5 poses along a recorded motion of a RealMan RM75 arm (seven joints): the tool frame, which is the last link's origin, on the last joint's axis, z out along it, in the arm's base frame.
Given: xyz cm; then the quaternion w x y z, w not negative.
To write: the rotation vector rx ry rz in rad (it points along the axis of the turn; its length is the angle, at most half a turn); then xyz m. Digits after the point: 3 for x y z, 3 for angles.
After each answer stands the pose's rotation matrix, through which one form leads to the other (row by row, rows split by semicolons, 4 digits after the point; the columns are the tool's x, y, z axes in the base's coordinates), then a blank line. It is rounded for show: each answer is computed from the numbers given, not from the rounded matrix.
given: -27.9 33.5 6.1 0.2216 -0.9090 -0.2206 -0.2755
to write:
-2.512 -0.610 -0.761 -0.279 0.335 0.061
0.7509 0.5232 0.4031; 0.2790 -0.8044 0.5244; 0.5987 -0.2813 -0.7500

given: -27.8 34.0 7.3 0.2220 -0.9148 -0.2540 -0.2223
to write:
-2.527 -0.702 -0.614 -0.278 0.340 0.073
0.7722 0.5634 0.2939; 0.3660 -0.7724 0.5191; 0.5195 -0.2932 -0.8026

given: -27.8 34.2 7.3 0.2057 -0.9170 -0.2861 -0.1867
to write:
-2.556 -0.797 -0.520 -0.278 0.342 0.073
0.7666 0.6016 0.2247; 0.4479 -0.7516 0.4841; 0.4602 -0.2704 -0.8456

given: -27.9 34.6 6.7 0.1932 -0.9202 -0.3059 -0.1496
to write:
-2.582 -0.858 -0.420 -0.279 0.346 0.067
0.7681 0.6208 0.1571; 0.5051 -0.7382 0.4471; 0.3935 -0.2640 -0.8806

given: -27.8 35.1 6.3 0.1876 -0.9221 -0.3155 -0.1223
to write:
-2.595 -0.888 -0.344 -0.278 0.351 0.063
0.7710 0.6278 0.1072; 0.5360 -0.7305 0.4232; 0.3439 -0.2688 -0.8997

